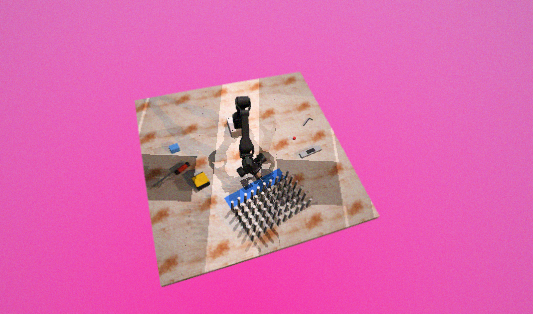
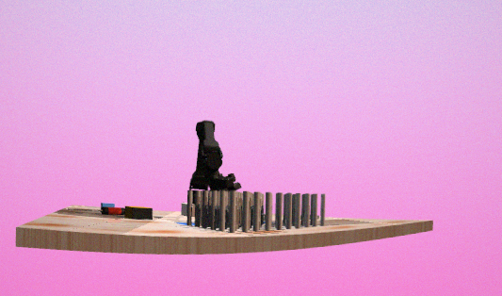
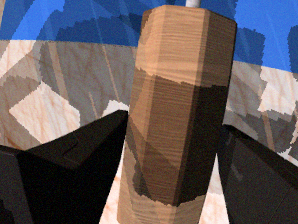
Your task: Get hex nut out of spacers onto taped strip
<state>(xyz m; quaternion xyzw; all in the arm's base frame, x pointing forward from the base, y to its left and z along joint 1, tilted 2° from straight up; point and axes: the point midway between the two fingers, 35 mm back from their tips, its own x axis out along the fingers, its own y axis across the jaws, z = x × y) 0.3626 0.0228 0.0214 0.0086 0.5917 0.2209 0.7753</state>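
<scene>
Now: the blue taped strip 8 cm ahead of my gripper tip, 2 cm to the right of it and 4 cm below it. From my gripper tip the other things lie so: red piece (22 cm behind, 32 cm to the left, 3 cm below); then yellow block (1 cm behind, 34 cm to the right, 1 cm below); then brown-handled tool (10 cm ahead, 3 cm to the left).
</scene>
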